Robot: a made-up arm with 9 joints.
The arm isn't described. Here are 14 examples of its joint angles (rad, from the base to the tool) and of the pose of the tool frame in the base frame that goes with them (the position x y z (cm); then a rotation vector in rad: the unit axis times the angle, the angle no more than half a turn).
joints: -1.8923 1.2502 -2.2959 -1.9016 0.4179 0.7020 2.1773 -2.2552 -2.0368
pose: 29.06 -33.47 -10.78 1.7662 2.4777 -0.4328
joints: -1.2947 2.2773 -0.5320 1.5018 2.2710 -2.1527 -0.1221 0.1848 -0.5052
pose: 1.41 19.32 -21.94 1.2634 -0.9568 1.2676
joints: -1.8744 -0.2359 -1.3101 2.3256 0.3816 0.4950 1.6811 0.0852 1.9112
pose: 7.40 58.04 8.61 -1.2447 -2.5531 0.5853
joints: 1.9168 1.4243 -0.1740 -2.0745 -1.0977 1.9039 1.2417 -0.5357 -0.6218
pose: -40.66 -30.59 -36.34 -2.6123 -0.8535 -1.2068
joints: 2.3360 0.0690 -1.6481 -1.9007 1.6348 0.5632 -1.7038 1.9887 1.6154
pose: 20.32 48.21 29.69 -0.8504 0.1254 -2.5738
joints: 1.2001 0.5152 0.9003 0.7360 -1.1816 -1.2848 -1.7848 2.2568 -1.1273
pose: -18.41 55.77 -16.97 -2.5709 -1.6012 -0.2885
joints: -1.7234 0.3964 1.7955 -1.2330 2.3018 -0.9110 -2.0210 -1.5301 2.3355
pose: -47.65 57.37 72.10 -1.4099 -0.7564 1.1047
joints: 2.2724 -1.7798 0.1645 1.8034 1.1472 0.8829 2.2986 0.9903 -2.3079
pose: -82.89 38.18 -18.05 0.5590 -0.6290 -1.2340
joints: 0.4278 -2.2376 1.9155 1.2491 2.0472 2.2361 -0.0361 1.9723 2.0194
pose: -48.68 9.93 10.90 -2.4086 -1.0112 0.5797
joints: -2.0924 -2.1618 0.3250 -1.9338 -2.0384 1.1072 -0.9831 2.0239 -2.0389
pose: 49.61 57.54 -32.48 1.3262 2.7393 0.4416
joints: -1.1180 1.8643 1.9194 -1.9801 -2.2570 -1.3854 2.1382 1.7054 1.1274
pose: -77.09 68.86 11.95 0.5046 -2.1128 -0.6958
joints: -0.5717 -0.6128 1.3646 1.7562 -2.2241 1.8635 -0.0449 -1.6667 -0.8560
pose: 34.48 44.08 -6.82 -0.5490 -0.4628 1.8597
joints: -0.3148 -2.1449 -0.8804 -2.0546 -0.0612 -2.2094 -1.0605 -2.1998 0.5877
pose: 55.55 67.19 65.82 -0.6293 1.1564 -2.0010
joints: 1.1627 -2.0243 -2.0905 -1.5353 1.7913 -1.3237 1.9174 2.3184 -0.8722
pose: -63.02 -40.27 0.72 1.1676 -1.1863 1.0918
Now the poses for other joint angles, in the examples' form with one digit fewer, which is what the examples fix.
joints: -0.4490 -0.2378 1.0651 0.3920 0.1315 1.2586 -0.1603 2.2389 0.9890
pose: -18.9 111.8 77.1 -0.343 0.013 -0.711
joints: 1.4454 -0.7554 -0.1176 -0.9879 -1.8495 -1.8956 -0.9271 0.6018 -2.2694
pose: -2.5 77.5 10.8 0.679 0.606 1.397
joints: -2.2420 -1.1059 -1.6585 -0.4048 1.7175 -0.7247 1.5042 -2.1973 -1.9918
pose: 29.6 -3.0 -8.2 -2.130 -1.081 1.290
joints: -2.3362 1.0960 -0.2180 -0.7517 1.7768 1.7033 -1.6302 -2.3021 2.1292
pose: 22.7 22.0 57.0 -0.805 1.496 -2.135
